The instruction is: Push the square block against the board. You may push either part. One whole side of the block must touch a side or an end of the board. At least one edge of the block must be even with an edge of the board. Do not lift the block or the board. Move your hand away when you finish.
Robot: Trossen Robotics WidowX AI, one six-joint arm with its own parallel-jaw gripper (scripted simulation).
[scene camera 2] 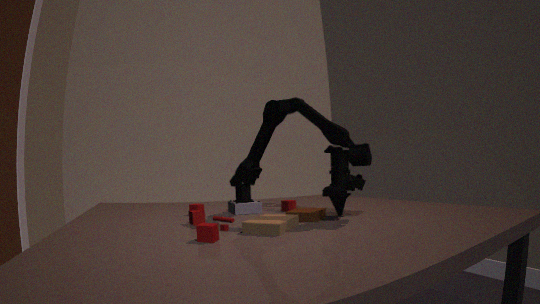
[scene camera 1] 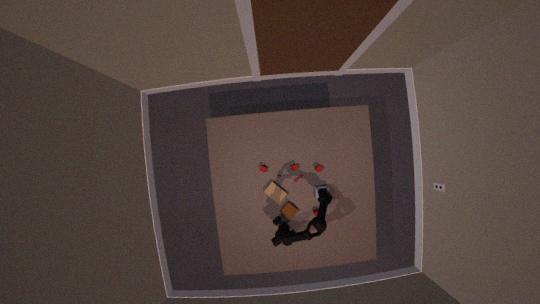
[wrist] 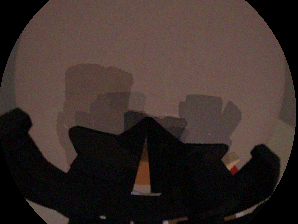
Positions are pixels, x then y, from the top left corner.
Scene:
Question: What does the gripper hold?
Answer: Nothing.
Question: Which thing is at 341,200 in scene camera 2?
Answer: The gripper.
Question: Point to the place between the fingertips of the gripper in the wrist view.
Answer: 148,120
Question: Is the gripper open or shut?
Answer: Shut.

